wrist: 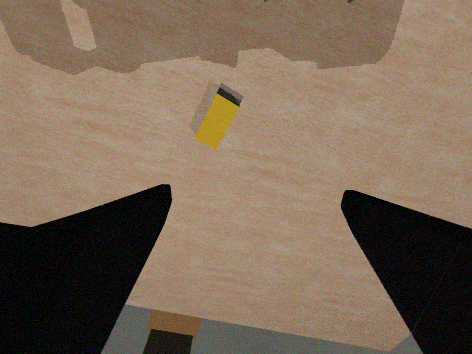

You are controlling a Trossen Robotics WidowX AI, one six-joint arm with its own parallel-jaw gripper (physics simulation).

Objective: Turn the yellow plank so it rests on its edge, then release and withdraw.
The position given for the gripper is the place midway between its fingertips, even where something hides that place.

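There's a yellow plank (222, 110) here, and you've also got the gripper (256, 195) in the picture.
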